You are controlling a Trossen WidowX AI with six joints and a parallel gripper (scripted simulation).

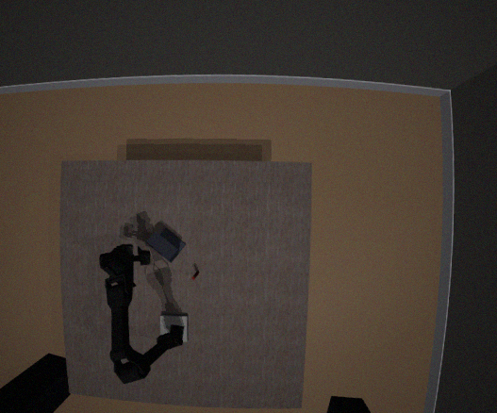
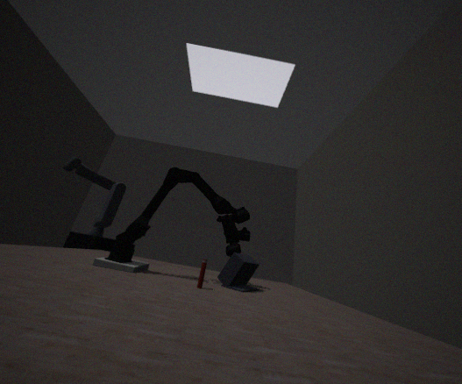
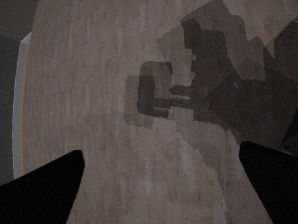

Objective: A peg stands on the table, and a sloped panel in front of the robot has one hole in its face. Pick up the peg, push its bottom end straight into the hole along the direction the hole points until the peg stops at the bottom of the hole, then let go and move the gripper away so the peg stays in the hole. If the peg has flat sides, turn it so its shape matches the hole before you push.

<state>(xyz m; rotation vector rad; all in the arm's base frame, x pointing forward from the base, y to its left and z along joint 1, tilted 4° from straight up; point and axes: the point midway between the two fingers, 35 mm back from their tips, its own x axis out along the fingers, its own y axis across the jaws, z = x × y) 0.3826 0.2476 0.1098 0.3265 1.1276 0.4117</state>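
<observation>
My gripper tip is 2 cm short of the sloped panel, 15 cm to the left of it and 4 cm above it. The rest, counted from my gripper tip: peg (9 cm behind, 32 cm to the right, 5 cm below).
</observation>
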